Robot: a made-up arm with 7 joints.
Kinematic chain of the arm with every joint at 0, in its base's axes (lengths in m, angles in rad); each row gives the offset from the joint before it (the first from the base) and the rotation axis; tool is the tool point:
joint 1: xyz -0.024 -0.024 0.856 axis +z
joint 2: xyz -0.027 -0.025 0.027 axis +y
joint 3: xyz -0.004 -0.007 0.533 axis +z
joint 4: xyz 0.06 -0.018 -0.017 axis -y
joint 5: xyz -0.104 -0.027 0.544 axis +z
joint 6: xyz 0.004 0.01 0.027 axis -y
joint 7: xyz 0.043 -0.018 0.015 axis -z
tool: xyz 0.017 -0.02 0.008
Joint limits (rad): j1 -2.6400..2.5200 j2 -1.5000..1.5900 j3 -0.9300..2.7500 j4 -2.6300..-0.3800 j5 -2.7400..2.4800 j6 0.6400..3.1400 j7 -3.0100..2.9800
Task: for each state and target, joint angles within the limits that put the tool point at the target. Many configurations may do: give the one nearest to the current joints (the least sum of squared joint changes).
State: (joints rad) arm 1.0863 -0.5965 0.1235 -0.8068 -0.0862 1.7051 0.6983
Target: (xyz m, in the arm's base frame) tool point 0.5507 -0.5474 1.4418
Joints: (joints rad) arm 1.5080 -1.2029 -0.8936 -1.5934 -0.0019 1.6759 0.7317
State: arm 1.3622 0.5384 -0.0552 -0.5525 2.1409 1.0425 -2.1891
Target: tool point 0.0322 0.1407 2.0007
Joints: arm 1.4117 -0.1429 0.1367 -0.6823 2.1267 1.0140 -2.2743
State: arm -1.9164 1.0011 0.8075 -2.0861 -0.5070 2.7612 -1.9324
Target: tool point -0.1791 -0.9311 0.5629
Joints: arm -2.0382 1.3872 0.5751 -1.2692 -0.4073 2.5870 -1.8424
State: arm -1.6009 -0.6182 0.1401 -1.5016 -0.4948 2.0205 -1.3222
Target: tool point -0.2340 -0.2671 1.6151
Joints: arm -1.7444 -0.6238 -0.1644 -1.9495 -0.5006 2.0017 -1.3346
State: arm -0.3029 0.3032 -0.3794 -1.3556 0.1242 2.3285 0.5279
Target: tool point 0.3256 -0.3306 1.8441
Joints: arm -0.1922 -0.0105 -0.2578 -1.0044 0.0870 2.3208 0.5065
